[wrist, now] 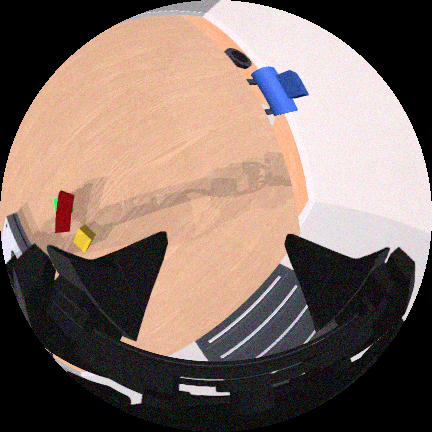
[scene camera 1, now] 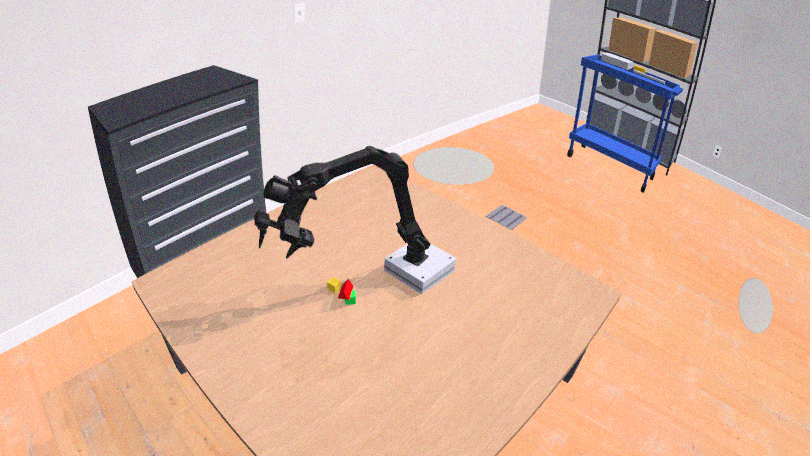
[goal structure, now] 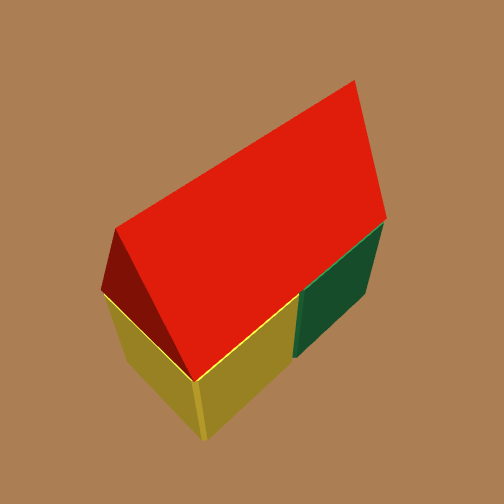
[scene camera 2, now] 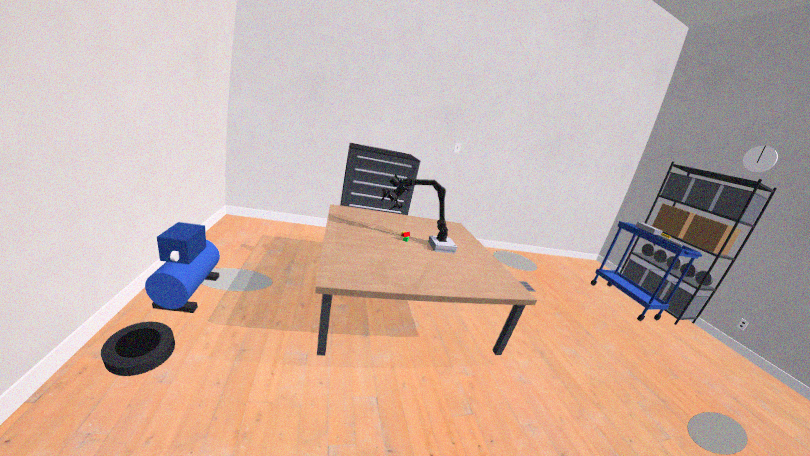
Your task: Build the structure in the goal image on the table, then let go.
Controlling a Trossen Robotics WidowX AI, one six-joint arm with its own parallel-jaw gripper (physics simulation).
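Frame: origin at the arm's base, x left, y ahead, z down, level; millimetres.
Seen in the pictures: gripper, fingertip midpoint: (wrist: 228,239) (scene camera 1: 272,252) (scene camera 2: 385,205); arm's base at its link origin: (scene camera 1: 415,257) (scene camera 2: 441,239).
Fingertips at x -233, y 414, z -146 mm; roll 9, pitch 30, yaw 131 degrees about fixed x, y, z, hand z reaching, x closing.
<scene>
Offsets run from my fingertips to a thing's top centre. Level surfaces: height alone.
A red block @(dx +145, dy -153, dz +140 mm) (scene camera 1: 346,289) (scene camera 2: 405,233) (wrist: 64,212) rests on top of a green block @(dx +163, dy -158, dz +169 mm) (scene camera 1: 350,298) (scene camera 2: 405,239) (wrist: 56,205) on the table @(dz +202 mm) (scene camera 1: 396,362) (scene camera 2: 385,271) (wrist: 150,100). The red block looks tilted in scene camera 1, and it hides part of the green block. A yellow block @(dx +86, dy -169, dz +169 mm) (scene camera 1: 333,284) (wrist: 84,238) sits beside them, with a small gap to the red block in the wrist view; it is mostly hidden behind the red block in scene camera 2. My gripper (scene camera 1: 274,250) (scene camera 2: 389,204) (wrist: 228,239) is open and empty, high above the table, away from the blocks.
The arm's white base (scene camera 1: 420,267) (scene camera 2: 442,244) stands on the table near the blocks. A dark drawer cabinet (scene camera 1: 187,169) (scene camera 2: 379,175) (wrist: 255,320) stands at the table's far side, behind my gripper. A blue cart (scene camera 1: 615,148) and a compressor (scene camera 2: 184,274) (wrist: 275,92) stand on the floor.
</scene>
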